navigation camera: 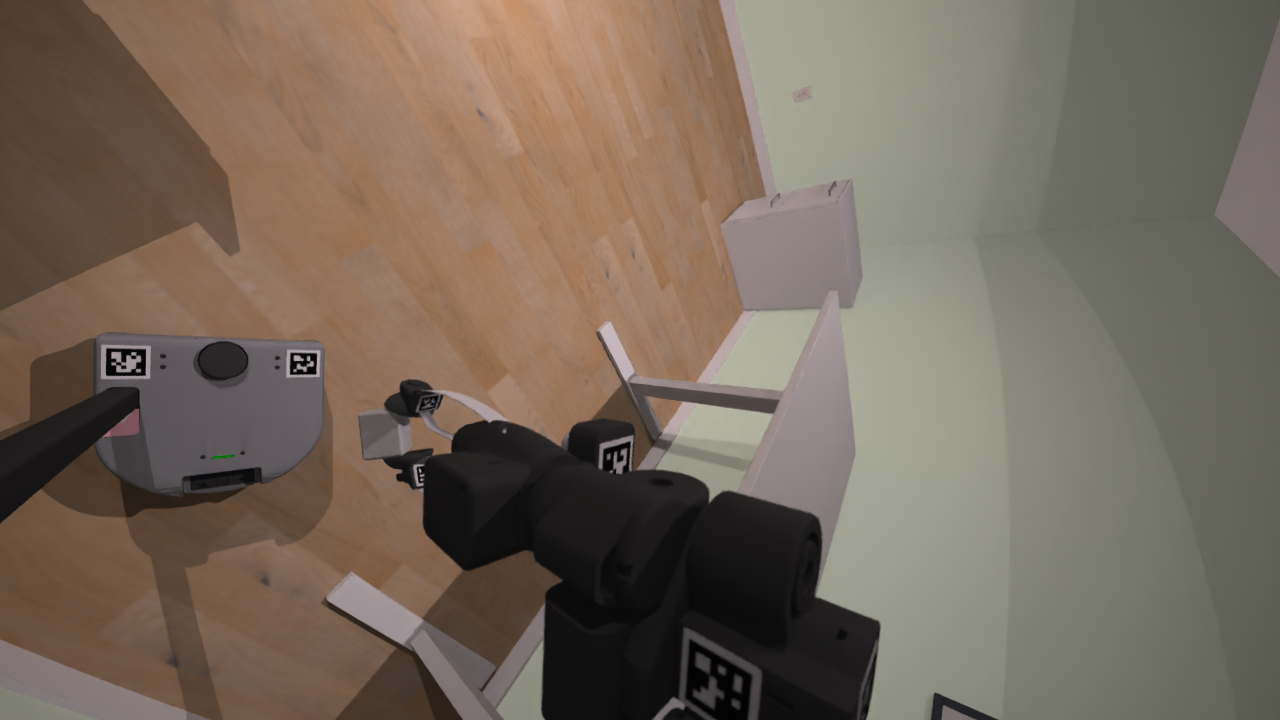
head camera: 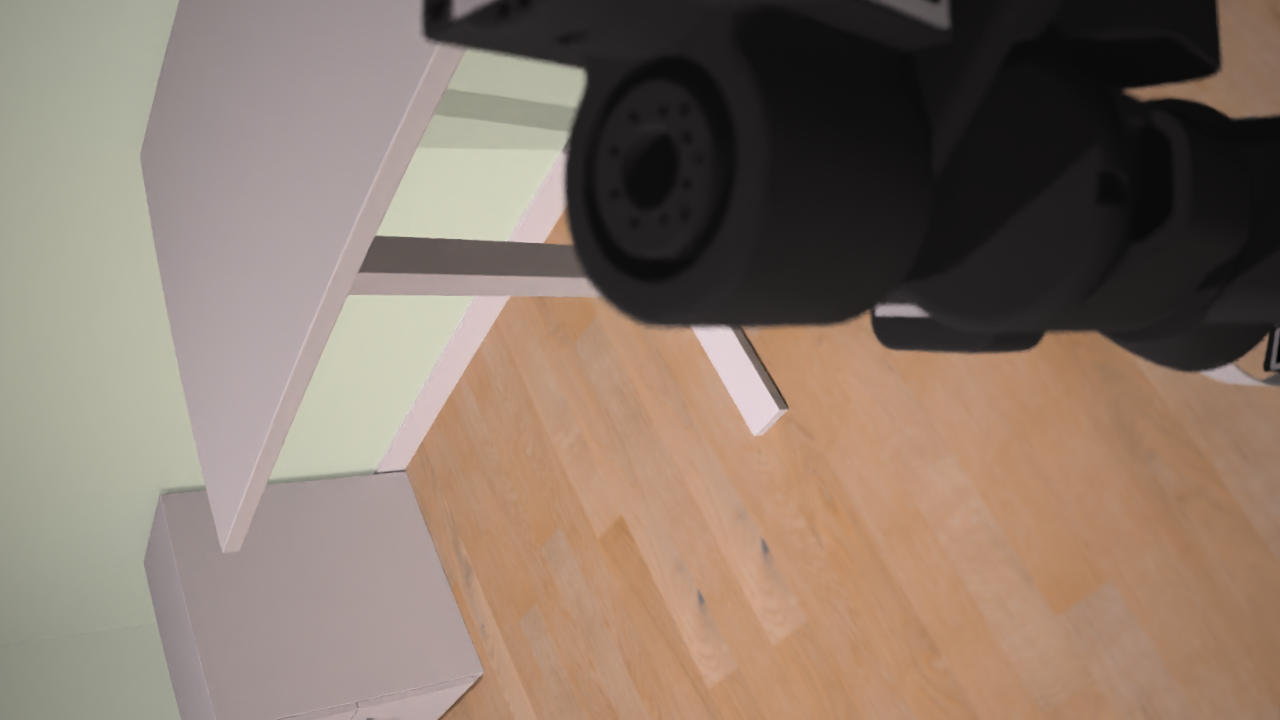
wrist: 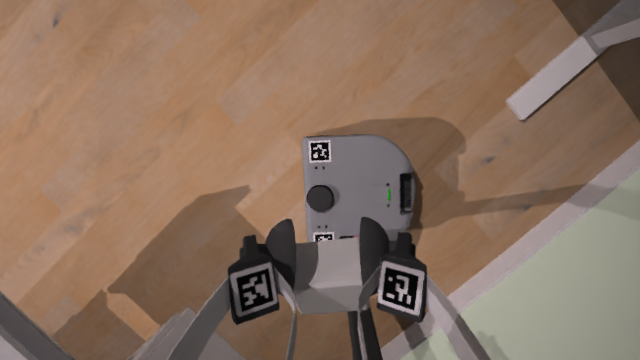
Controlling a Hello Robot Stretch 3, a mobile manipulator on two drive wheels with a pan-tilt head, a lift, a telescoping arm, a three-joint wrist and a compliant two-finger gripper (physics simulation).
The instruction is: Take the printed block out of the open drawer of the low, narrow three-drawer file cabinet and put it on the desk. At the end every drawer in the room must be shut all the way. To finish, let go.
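My gripper [navigation camera: 409, 436] [wrist: 326, 242] is shut on a plain grey block [navigation camera: 380, 436] [wrist: 327, 298], held between the two fingertips high above the floor, off the desk. No printing can be made out on it. The desk top [head camera: 268, 205] [navigation camera: 805, 429] is at the left in the head view and right of centre in the navigation view. A grey cabinet [head camera: 322, 591] [navigation camera: 787, 255] stands against the wall past the desk's end. Two of its handles show in the navigation view and its front looks flush; whether it is the three-drawer file cabinet I cannot tell. The gripper fingers do not show in the head view.
My wheeled base [navigation camera: 210, 411] [wrist: 357, 185] is below the block. A desk foot [head camera: 742, 380] [navigation camera: 617, 349] and another foot [navigation camera: 375, 607] [wrist: 555, 77] stand on the floor. My dark wrist [head camera: 760, 179] [navigation camera: 626, 537] blocks part of the desk. A grey surface [wrist: 195, 340] shows at the wrist view's bottom left.
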